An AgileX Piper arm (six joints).
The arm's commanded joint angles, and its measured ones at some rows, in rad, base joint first. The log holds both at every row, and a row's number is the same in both.
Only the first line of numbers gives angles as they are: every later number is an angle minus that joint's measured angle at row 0.
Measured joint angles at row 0: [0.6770, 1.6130, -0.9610, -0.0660, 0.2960, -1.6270]
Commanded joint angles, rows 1 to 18: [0.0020, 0.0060, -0.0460, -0.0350, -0.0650, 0.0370]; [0.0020, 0.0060, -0.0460, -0.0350, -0.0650, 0.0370]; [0.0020, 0.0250, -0.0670, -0.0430, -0.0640, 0.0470]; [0.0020, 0.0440, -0.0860, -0.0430, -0.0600, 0.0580]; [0.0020, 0.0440, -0.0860, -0.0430, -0.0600, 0.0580]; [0.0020, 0.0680, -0.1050, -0.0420, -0.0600, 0.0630]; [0.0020, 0.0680, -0.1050, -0.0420, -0.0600, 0.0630]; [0.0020, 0.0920, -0.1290, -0.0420, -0.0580, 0.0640]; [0.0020, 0.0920, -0.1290, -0.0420, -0.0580, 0.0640]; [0.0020, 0.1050, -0.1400, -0.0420, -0.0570, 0.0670]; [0.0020, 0.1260, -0.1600, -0.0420, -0.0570, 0.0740]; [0.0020, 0.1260, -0.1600, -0.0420, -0.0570, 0.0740]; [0.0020, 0.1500, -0.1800, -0.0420, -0.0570, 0.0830]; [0.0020, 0.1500, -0.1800, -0.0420, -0.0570, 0.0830]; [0.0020, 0.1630, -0.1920, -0.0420, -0.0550, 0.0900]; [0.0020, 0.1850, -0.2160, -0.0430, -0.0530, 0.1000]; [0.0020, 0.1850, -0.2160, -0.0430, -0.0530, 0.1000]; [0.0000, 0.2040, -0.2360, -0.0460, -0.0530, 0.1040]
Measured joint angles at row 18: [0.0000, 0.1950, -0.1940, -0.0410, 0.0000, 0.0860]
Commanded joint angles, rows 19 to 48: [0.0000, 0.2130, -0.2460, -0.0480, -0.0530, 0.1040]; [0.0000, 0.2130, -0.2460, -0.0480, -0.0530, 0.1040]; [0.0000, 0.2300, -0.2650, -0.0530, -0.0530, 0.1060]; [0.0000, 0.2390, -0.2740, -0.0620, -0.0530, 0.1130]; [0.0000, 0.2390, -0.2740, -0.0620, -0.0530, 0.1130]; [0.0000, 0.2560, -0.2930, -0.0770, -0.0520, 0.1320]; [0.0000, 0.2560, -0.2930, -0.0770, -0.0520, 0.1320]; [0.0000, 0.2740, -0.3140, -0.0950, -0.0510, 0.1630]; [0.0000, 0.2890, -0.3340, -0.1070, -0.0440, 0.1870]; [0.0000, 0.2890, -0.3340, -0.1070, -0.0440, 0.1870]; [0.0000, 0.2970, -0.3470, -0.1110, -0.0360, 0.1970]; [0.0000, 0.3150, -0.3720, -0.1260, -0.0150, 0.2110]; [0.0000, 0.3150, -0.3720, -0.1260, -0.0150, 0.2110]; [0.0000, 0.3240, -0.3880, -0.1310, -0.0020, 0.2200]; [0.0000, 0.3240, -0.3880, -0.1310, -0.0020, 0.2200]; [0.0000, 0.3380, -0.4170, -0.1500, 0.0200, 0.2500]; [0.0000, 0.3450, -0.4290, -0.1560, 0.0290, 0.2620]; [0.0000, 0.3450, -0.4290, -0.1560, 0.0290, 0.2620]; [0.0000, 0.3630, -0.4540, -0.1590, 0.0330, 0.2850]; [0.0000, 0.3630, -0.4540, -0.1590, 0.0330, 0.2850]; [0.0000, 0.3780, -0.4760, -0.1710, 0.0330, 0.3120]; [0.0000, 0.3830, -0.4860, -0.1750, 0.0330, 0.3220]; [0.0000, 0.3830, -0.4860, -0.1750, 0.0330, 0.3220]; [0.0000, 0.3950, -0.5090, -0.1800, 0.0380, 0.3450]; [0.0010, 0.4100, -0.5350, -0.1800, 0.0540, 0.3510]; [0.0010, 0.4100, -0.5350, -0.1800, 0.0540, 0.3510]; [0.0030, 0.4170, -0.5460, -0.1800, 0.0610, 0.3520]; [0.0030, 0.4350, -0.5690, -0.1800, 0.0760, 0.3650]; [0.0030, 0.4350, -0.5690, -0.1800, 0.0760, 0.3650]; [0.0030, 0.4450, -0.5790, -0.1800, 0.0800, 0.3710]
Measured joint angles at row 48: [0.0000, 0.4390, -0.5390, -0.1710, 0.1150, 0.3460]
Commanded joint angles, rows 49 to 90: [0.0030, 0.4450, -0.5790, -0.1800, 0.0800, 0.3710]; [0.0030, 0.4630, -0.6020, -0.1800, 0.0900, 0.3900]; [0.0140, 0.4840, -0.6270, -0.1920, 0.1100, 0.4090]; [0.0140, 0.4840, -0.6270, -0.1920, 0.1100, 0.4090]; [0.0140, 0.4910, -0.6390, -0.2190, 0.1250, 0.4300]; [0.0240, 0.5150, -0.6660, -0.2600, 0.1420, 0.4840]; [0.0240, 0.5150, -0.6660, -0.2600, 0.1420, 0.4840]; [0.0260, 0.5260, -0.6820, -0.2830, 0.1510, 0.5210]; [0.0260, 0.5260, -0.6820, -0.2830, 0.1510, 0.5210]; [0.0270, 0.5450, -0.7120, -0.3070, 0.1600, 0.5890]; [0.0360, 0.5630, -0.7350, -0.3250, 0.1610, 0.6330]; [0.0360, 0.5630, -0.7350, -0.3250, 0.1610, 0.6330]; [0.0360, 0.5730, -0.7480, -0.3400, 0.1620, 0.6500]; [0.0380, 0.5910, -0.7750, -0.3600, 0.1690, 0.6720]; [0.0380, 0.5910, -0.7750, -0.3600, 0.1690, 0.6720]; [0.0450, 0.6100, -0.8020, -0.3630, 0.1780, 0.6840]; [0.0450, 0.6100, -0.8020, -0.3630, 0.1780, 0.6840]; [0.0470, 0.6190, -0.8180, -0.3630, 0.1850, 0.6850]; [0.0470, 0.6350, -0.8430, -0.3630, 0.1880, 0.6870]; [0.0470, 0.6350, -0.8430, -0.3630, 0.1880, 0.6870]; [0.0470, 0.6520, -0.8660, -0.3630, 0.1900, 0.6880]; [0.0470, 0.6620, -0.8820, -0.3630, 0.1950, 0.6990]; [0.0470, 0.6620, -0.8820, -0.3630, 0.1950, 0.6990]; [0.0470, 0.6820, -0.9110, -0.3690, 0.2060, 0.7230]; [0.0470, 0.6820, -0.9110, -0.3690, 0.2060, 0.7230]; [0.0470, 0.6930, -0.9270, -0.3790, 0.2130, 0.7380]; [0.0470, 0.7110, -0.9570, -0.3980, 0.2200, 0.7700]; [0.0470, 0.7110, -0.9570, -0.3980, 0.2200, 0.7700]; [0.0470, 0.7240, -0.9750, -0.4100, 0.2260, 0.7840]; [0.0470, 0.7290, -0.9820, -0.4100, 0.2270, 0.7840]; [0.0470, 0.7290, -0.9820, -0.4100, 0.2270, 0.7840]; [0.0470, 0.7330, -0.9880, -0.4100, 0.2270, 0.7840]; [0.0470, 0.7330, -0.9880, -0.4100, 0.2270, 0.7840]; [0.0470, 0.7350, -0.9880, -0.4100, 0.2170, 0.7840]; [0.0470, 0.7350, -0.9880, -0.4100, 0.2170, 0.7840]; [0.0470, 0.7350, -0.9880, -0.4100, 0.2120, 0.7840]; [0.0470, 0.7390, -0.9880, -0.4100, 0.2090, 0.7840]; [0.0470, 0.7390, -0.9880, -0.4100, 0.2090, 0.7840]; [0.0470, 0.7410, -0.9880, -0.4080, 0.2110, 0.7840]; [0.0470, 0.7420, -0.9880, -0.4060, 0.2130, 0.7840]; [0.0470, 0.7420, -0.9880, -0.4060, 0.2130, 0.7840]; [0.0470, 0.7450, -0.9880, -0.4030, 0.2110, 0.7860]
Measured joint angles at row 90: [0.0450, 0.7580, -0.9690, -0.3840, 0.2700, 0.7770]
